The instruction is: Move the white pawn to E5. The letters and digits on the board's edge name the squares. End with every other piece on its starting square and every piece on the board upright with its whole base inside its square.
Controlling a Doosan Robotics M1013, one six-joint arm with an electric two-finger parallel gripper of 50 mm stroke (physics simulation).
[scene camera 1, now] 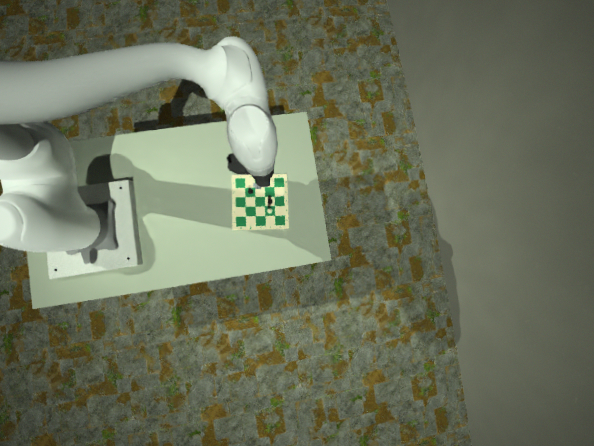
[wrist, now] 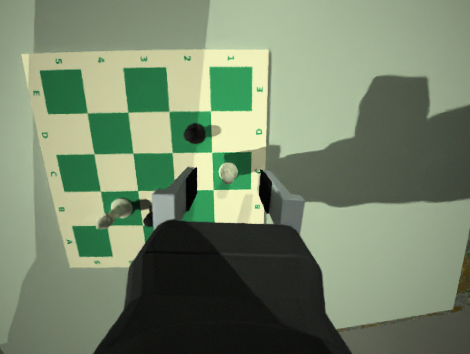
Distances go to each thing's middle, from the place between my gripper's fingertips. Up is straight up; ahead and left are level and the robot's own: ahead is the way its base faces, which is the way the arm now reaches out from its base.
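Relative to the chessboard (scene camera 1: pixel 249 211), my hand is 7 cm to the left of it and 4 cm above it.
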